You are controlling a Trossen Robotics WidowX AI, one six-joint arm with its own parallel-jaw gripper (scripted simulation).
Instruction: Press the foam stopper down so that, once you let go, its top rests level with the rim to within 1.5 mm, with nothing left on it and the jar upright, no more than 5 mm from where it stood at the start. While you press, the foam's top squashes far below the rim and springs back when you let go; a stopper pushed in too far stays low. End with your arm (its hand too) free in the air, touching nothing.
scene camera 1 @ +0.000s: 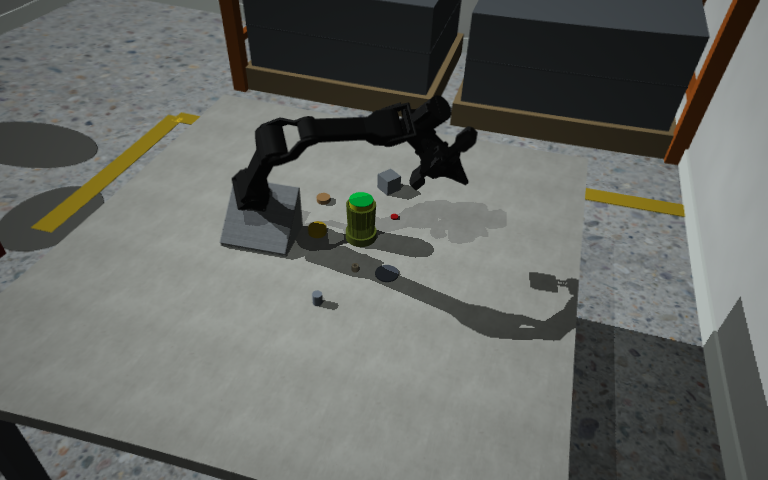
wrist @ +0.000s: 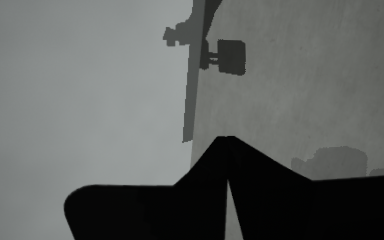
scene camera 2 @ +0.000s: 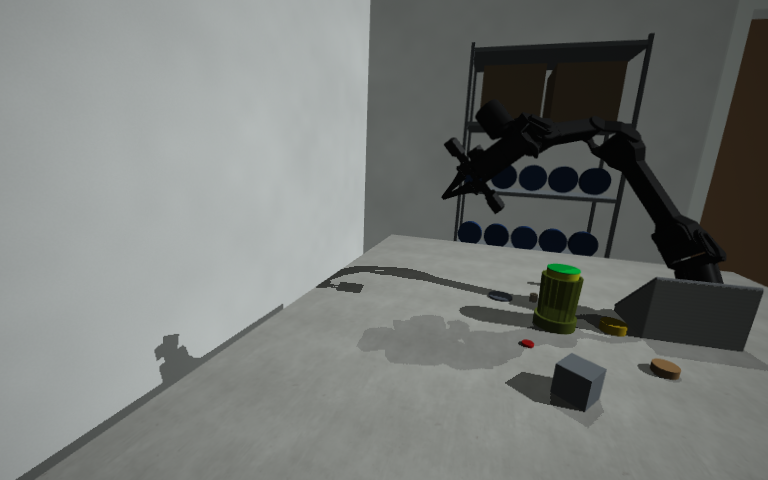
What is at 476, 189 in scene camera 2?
My gripper.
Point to a grey cube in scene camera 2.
At 576, 380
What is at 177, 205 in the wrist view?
My gripper.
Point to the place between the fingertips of my gripper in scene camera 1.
At 467, 183
